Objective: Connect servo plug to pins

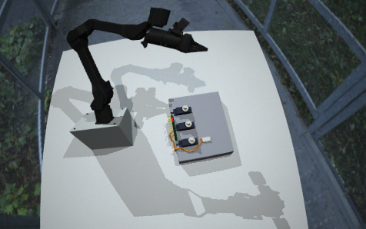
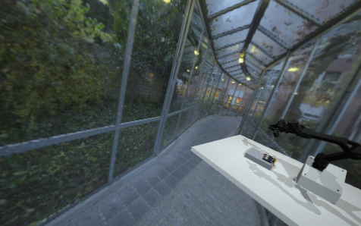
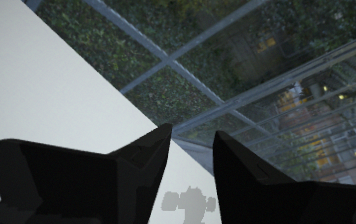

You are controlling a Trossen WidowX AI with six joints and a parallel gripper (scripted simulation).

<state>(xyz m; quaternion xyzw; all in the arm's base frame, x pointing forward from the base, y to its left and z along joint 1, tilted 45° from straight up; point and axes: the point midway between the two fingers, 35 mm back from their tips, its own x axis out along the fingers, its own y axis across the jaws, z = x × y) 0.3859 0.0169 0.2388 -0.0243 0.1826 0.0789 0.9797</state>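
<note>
Now: gripper tip 13 cm past the red band, 12 cm to the left of it and 32 cm above it. From my gripper tip the other things lie so: pale dot (13 cm behind, 11 cm to the right, 32 cm below); grey holder (3 cm ahead, 12 cm to the right, 37 cm below).
</note>
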